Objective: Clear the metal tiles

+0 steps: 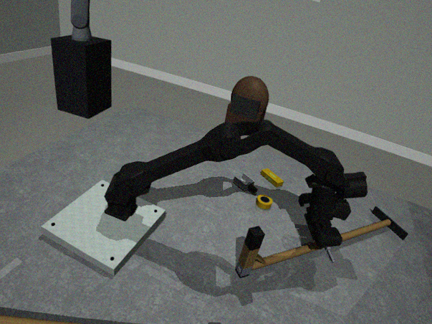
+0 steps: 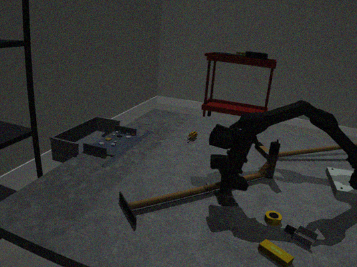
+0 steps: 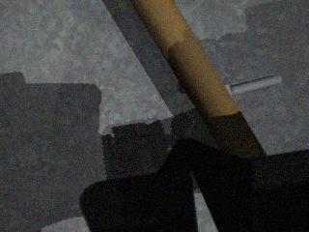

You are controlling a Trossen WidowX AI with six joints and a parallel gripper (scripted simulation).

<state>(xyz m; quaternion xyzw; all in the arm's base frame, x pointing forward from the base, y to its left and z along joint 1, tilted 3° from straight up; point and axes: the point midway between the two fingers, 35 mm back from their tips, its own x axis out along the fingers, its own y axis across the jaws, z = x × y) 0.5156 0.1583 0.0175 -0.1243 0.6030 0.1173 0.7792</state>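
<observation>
My gripper tip is 40 mm short of the long scraper, 10 mm to the left of it and 50 mm below it. Round my gripper tip: yellow level: 170 mm behind, 240 mm to the left, 10 mm above; then grey clamp: 230 mm behind, 160 mm to the left; then yellow tape roll: 170 mm behind, 100 mm to the left.
</observation>
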